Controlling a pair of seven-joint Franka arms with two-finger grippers.
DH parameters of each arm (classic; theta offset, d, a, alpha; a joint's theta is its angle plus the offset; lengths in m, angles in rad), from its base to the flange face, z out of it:
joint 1: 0 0.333 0 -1.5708
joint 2: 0 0 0 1.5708
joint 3: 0 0.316 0.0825 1.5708
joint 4: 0 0 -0.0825 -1.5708
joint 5: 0 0.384 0 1.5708
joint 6: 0 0 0.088 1.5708
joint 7: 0 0.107 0 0
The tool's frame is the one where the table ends.
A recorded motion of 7 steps. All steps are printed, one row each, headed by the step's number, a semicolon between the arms.
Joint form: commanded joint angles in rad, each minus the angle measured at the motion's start. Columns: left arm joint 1, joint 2, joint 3, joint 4, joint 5, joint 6, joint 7; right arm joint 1, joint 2, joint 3, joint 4, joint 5, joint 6, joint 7.
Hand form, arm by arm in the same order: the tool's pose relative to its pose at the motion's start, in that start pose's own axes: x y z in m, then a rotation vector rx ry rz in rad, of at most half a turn. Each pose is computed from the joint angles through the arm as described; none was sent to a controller.
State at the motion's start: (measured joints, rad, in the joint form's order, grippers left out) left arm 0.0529 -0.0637 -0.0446 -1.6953 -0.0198 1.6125 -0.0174; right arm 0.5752 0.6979 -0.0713 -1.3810 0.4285 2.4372 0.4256
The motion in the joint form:
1: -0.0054 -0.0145 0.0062 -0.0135 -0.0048 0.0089 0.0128; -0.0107 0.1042 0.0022 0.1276 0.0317 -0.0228 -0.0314
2: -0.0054 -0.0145 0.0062 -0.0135 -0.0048 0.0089 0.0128; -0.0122 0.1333 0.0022 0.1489 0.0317 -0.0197 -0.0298
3: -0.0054 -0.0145 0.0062 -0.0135 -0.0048 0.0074 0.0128; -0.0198 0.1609 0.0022 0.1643 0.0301 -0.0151 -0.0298
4: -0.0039 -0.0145 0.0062 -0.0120 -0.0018 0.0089 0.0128; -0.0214 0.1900 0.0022 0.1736 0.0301 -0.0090 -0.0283
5: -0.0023 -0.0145 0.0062 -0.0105 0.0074 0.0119 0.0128; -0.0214 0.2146 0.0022 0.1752 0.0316 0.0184 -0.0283
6: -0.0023 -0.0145 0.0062 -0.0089 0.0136 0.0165 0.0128; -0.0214 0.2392 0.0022 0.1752 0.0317 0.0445 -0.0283
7: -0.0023 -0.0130 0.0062 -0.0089 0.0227 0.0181 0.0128; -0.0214 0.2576 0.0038 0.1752 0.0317 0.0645 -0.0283
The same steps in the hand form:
1: -0.0037 0.0001 -0.0021 -0.0048 0.0099 0.0118; 0.0145 -0.0016 0.0249 0.0219 -0.0090 -0.0119
2: -0.0037 0.0001 -0.0021 -0.0048 0.0099 0.0118; 0.0158 0.0021 0.0367 0.0169 -0.0109 -0.0085
3: -0.0038 0.0000 -0.0019 -0.0047 0.0084 0.0118; 0.0193 0.0109 0.0483 0.0079 -0.0114 -0.0012
4: -0.0036 -0.0010 -0.0028 -0.0018 0.0114 0.0104; 0.0182 0.0189 0.0641 -0.0037 -0.0189 0.0056
5: -0.0032 -0.0028 -0.0038 0.0073 0.0160 0.0093; 0.0173 0.0263 0.0779 -0.0081 -0.0100 0.0117
6: -0.0026 -0.0034 -0.0050 0.0135 0.0223 0.0096; 0.0156 0.0345 0.0923 -0.0150 -0.0030 0.0169
7: -0.0020 -0.0044 -0.0043 0.0225 0.0225 0.0101; 0.0137 0.0402 0.1031 -0.0191 0.0016 0.0203

